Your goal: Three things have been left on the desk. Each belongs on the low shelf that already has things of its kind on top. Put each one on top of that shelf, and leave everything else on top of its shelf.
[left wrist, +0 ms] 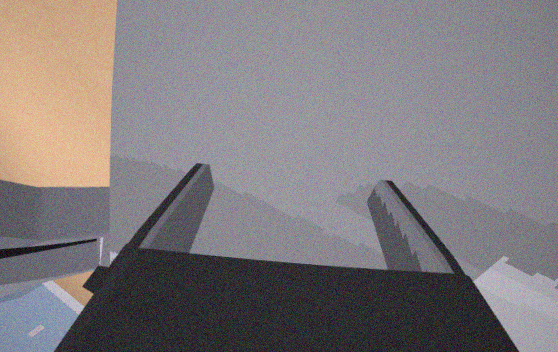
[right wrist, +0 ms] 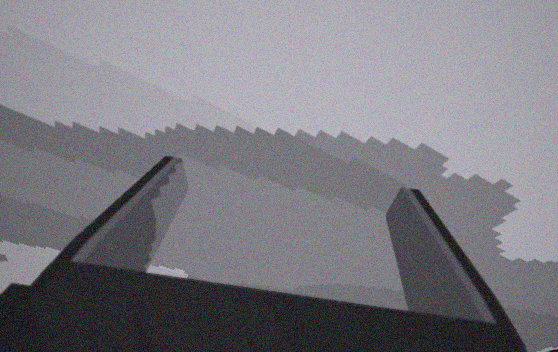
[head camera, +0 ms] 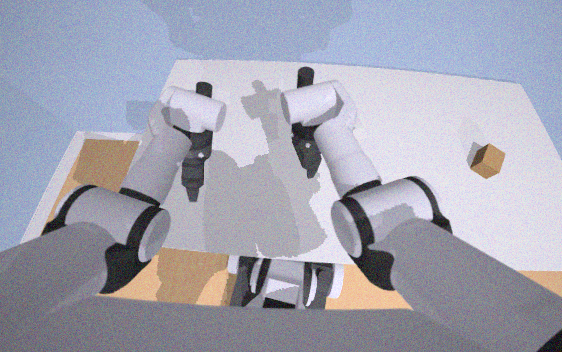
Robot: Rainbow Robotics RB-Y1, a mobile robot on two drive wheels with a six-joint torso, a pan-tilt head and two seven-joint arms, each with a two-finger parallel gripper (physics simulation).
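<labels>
Left gripper: visible in the left wrist view (292, 183) and the head camera view (193, 185); out of frame in the right wrist view. Right gripper: visible in the right wrist view (288, 187) and the head camera view (304, 162); out of frame in the left wrist view.
</labels>
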